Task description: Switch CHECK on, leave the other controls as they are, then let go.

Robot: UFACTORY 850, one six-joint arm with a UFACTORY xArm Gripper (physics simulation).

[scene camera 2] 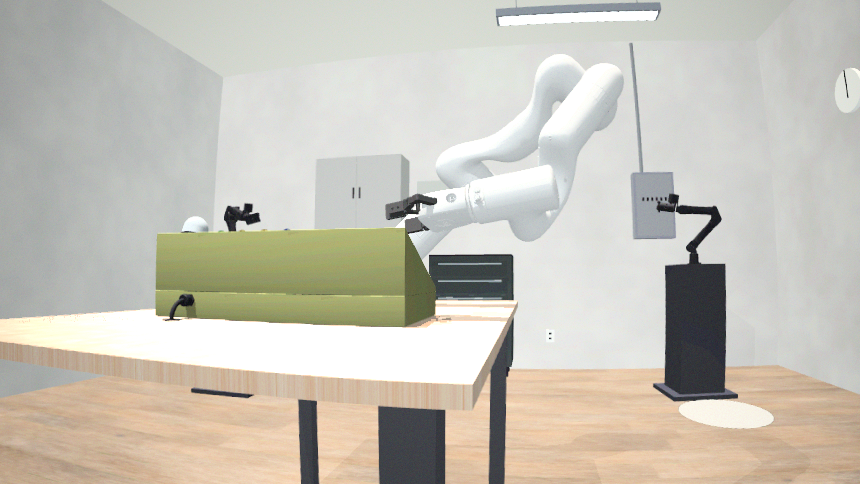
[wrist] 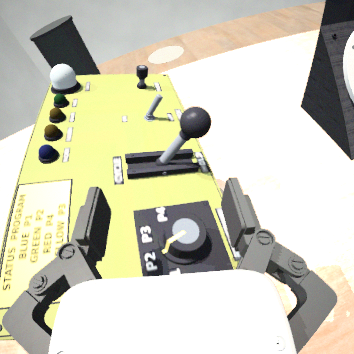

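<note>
The yellow-green control console (scene camera 2: 282,261) (wrist: 100,132) stands on the table. In the wrist view, a silver toggle lever (wrist: 155,106) leans toward the upper right on its panel; the small labels there are too small to read, so I cannot tell which control is CHECK. Nearer are a lever with a black ball (wrist: 195,122) in a slotted black guide and a rotary knob (wrist: 185,232) with a yellow pointer toward P2. A small black knob (wrist: 142,73) stands at the far end. My gripper (scene camera 2: 404,217) (wrist: 164,194) is open and empty, its fingers on either side of the rotary knob in the wrist view.
A white dome (wrist: 63,77), several small coloured lamps and a printed status card (wrist: 47,220) are along the panel's left side. The ball-topped lever stands up between my fingers and the toggle. The table (scene camera 2: 288,352) bears the console. A small black arm (scene camera 2: 704,210) stands on a pedestal.
</note>
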